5 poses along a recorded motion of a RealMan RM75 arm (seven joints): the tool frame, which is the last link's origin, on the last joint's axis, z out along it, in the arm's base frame.
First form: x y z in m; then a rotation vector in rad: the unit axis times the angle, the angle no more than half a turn.
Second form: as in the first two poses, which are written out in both.
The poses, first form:
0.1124 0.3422 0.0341 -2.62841 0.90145 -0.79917
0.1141 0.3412 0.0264 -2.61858 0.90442 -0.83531
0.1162 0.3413 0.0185 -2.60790 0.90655 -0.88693
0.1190 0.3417 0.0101 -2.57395 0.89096 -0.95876
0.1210 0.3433 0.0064 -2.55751 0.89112 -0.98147
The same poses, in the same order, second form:
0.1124 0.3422 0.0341 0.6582 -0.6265 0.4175 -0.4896 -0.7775 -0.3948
0.1141 0.3412 0.0264 0.6435 -0.6279 0.4378 -0.4862 -0.7770 -0.3999
0.1162 0.3413 0.0185 0.6230 -0.6273 0.4673 -0.4809 -0.7783 -0.4037
0.1190 0.3417 0.0101 0.5957 -0.6247 0.5049 -0.4578 -0.7806 -0.4256
0.1210 0.3433 0.0064 0.5836 -0.6279 0.5149 -0.4521 -0.7780 -0.4363

